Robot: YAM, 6 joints.
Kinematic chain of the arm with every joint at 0, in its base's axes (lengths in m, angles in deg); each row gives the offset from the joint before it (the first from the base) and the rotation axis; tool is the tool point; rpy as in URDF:
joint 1: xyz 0 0 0.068 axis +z
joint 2: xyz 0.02 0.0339 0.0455 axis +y
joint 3: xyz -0.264 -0.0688 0 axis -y
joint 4: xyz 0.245 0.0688 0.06 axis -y
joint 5: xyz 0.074 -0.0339 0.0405 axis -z
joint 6: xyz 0.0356 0 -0.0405 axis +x
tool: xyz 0 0 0 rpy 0 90 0
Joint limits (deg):
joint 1: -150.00..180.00
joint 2: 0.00..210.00
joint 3: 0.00..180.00
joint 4: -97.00..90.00
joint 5: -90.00..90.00
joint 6: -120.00..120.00
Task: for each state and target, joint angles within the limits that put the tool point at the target. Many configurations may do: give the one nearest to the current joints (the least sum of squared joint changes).
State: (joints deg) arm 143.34 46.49 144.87 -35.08 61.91 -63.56
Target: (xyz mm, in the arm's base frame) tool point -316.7 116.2 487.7
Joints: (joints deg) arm 165.00 94.36 114.85 -40.01 58.25 -63.56
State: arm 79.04 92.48 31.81 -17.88 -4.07 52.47
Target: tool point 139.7 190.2 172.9
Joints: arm 53.66 74.02 36.61 -20.87 -0.26 52.47
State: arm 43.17 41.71 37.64 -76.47 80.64 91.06
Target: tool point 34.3 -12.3 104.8
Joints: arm 47.49 41.54 2.83 -76.85 70.68 91.06
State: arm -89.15 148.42 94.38 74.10 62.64 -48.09
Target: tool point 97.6 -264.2 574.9
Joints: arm -63.36 100.04 112.43 85.50 61.25 -48.09
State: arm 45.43 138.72 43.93 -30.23 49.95 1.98
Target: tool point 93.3 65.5 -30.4
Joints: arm 48.59 142.75 30.27 -33.67 48.45 1.98
